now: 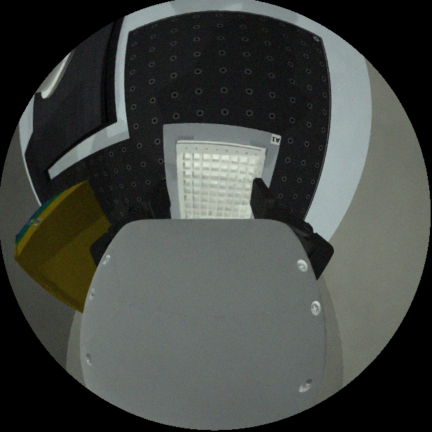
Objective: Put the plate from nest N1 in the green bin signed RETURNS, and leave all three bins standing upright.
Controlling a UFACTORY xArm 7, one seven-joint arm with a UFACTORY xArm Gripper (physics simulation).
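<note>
A white plate (220,172) with a grid of square wells lies in a grey nest (171,150), whose small upside-down tag (275,139) seems to read A1. The near end of the plate is hidden by the grey gripper housing. My gripper (208,190) is open, with its black fingers apart at the left and right sides of the plate and nothing held. How high the fingertips are above it is hard to tell. A thin green edge of a bin (26,229) shows behind a yellow bin at the left; no RETURNS sign is readable. No N1 tag shows.
The yellow bin (67,262) stands at the left, close to the gripper's left side, with a blue edge behind it. A black board (210,82) with rows of holes lies around the nest. A dark raised panel (82,95) and part of a white ring are at the upper left.
</note>
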